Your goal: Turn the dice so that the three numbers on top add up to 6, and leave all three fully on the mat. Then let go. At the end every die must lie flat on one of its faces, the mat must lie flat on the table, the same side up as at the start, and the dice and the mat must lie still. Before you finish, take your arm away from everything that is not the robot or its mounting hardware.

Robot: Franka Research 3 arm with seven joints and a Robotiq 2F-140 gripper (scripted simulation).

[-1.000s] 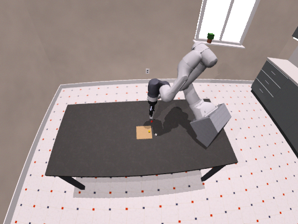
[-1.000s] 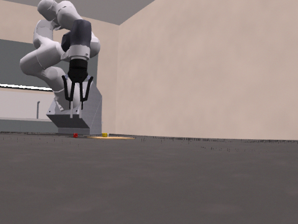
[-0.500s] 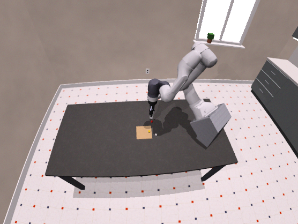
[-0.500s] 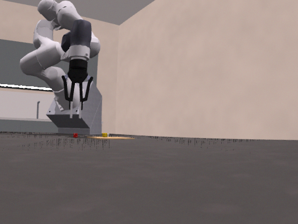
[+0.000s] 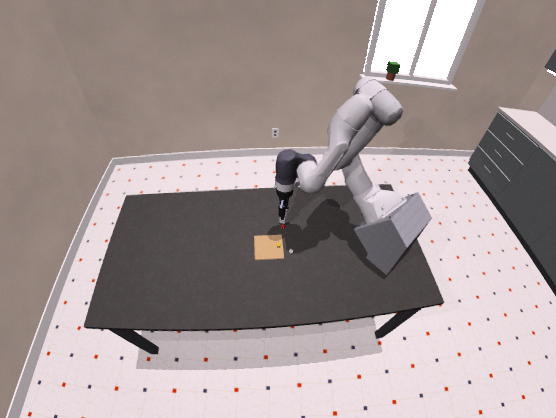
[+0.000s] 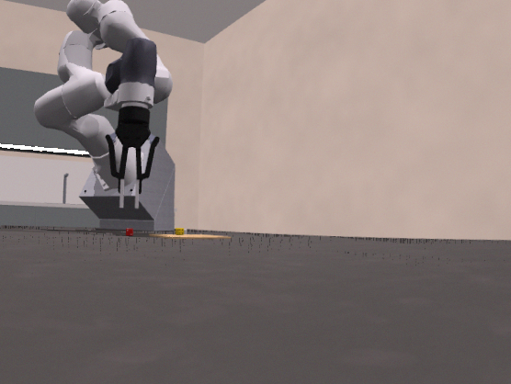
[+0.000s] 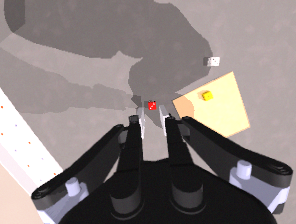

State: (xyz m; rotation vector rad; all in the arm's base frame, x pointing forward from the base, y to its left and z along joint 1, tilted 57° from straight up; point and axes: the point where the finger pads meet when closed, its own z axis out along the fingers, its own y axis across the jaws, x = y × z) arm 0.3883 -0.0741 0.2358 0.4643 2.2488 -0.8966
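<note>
My hand is 90 mm above the red die. The rest, counted from my hand: tan mat (110 mm ahead, 90 mm to the left, 90 mm below); then yellow die (60 mm ahead, 100 mm to the left, 80 mm below); then white die (20 mm ahead, 160 mm to the left, 90 mm below).
</note>
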